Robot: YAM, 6 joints.
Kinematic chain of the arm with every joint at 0, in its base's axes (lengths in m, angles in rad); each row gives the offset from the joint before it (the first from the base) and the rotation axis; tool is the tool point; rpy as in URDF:
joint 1: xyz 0 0 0.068 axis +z
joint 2: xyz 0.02 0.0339 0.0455 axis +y
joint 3: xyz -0.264 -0.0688 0 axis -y
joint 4: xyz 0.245 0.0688 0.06 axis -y
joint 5: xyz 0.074 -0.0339 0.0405 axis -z
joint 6: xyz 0.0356 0 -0.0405 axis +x
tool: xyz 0 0 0 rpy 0 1.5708 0
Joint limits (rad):
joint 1: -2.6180..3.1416
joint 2: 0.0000..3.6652
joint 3: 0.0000..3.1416
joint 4: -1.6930..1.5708
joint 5: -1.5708..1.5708
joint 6: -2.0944..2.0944
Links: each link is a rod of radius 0.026 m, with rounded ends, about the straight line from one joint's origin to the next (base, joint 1, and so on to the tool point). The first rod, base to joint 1, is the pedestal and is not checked.
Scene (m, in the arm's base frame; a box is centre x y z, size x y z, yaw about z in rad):
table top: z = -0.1
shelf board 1: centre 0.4 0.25 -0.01 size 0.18 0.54 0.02 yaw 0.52
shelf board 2: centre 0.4 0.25 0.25 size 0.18 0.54 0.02 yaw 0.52
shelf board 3: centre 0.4 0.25 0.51 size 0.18 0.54 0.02 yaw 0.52
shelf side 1: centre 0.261 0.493 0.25 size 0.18 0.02 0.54 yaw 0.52
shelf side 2: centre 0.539 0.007 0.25 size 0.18 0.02 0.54 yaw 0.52
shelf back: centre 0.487 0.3 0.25 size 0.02 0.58 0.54 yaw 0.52
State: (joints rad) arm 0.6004 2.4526 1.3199 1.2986 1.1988 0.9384
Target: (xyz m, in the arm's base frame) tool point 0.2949 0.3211 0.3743
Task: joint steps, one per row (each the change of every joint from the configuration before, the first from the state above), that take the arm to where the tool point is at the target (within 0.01 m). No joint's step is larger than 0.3 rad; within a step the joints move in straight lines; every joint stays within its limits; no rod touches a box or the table.
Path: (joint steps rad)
1: 0.0201 -0.1501 -0.2870 0.0375 0.0534 0.0000
2: 0.0202 -0.1501 -0.2871 0.0374 0.0534 0.0000
3: 0.0201 -0.1502 -0.2870 0.0375 0.0534 0.0000
4: 0.2144 -0.2284 0.2734 0.0730 -0.0346 0.0000
5: 0.2144 -0.2284 0.2734 0.0731 -0.0347 0.0000
6: -0.0932 0.2374 0.2924 -0.0972 -0.0595 0.0000
7: -0.0932 0.2374 0.2923 -0.0971 -0.0596 0.0000

